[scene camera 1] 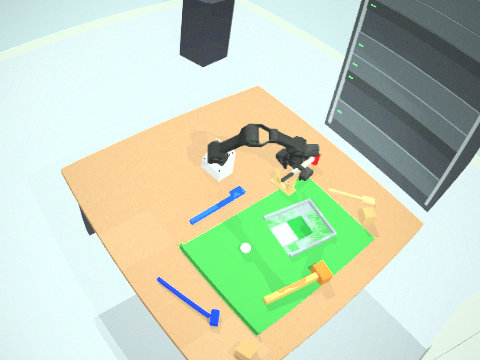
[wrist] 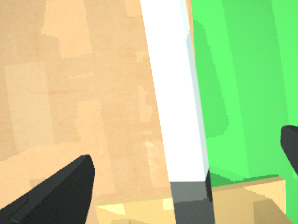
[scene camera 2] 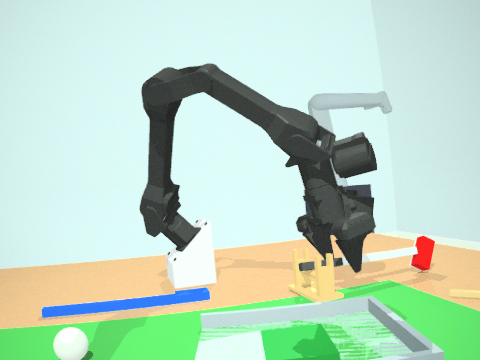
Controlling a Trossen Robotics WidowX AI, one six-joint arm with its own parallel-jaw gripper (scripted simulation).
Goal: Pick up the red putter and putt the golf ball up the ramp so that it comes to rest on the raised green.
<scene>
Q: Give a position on a wooden mallet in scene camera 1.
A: At 320,272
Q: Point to a ramp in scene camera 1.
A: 286,233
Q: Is my gripper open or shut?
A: Open.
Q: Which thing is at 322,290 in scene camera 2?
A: A wooden stand.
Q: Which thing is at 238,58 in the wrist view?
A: A green mat.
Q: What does my gripper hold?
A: Nothing.
</scene>
